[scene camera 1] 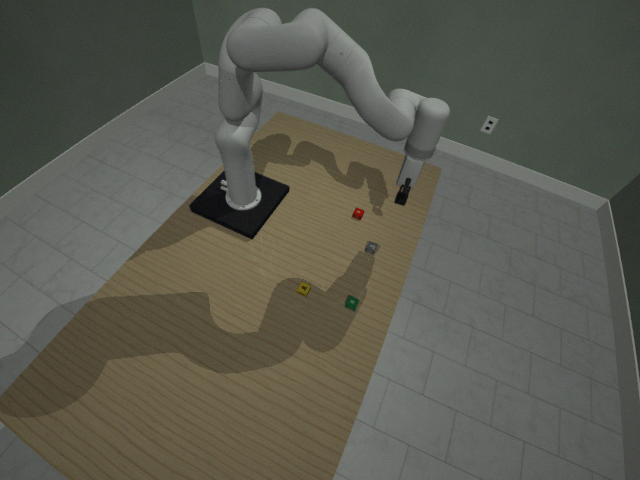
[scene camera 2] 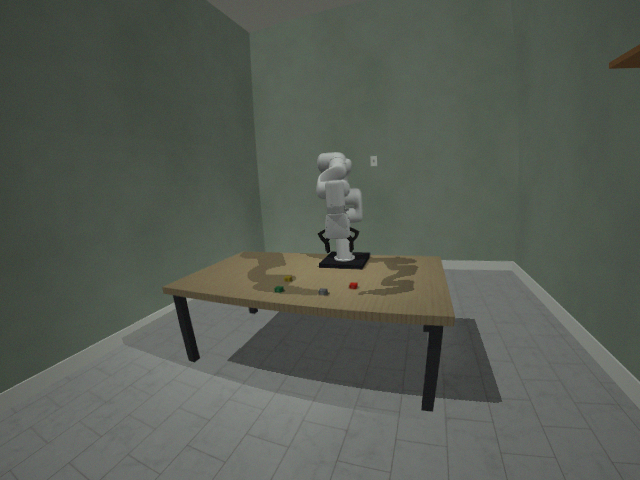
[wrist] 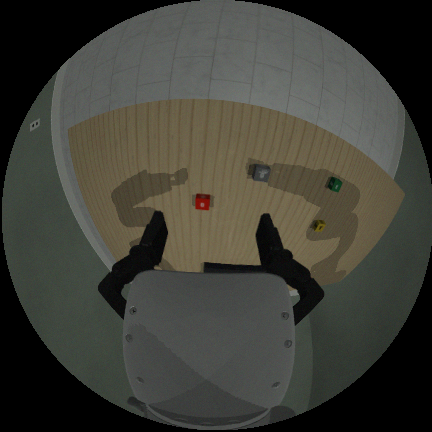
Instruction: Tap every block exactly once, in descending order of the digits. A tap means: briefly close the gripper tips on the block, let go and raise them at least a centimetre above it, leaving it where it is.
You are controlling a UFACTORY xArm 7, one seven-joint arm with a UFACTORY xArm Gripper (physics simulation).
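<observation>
A red block [scene camera 1: 358, 213] [scene camera 2: 353, 285] [wrist: 202, 202], a grey block [scene camera 1: 371, 247] [scene camera 2: 323, 291] [wrist: 261, 173], a green block [scene camera 1: 352, 302] [scene camera 2: 279, 289] [wrist: 335, 184] and a yellow block [scene camera 1: 303, 288] [scene camera 2: 288, 278] [wrist: 319, 226] lie apart on the table. Their digits are too small to read surely. My gripper [scene camera 1: 401, 200] [scene camera 2: 340, 250] [wrist: 211, 222] is open and empty, high above the table. In the wrist view the red block shows just beyond the fingertips, slightly left of midway between them. The grey block shows farther out and to the right.
The wooden table [scene camera 1: 206, 418] [scene camera 2: 310, 304] carries the black base plate [scene camera 1: 271, 192] [scene camera 2: 328, 262] of the arm. Arm shadows fall across the table and over the green and yellow blocks. A wall outlet [scene camera 1: 489, 124] is on the wall behind.
</observation>
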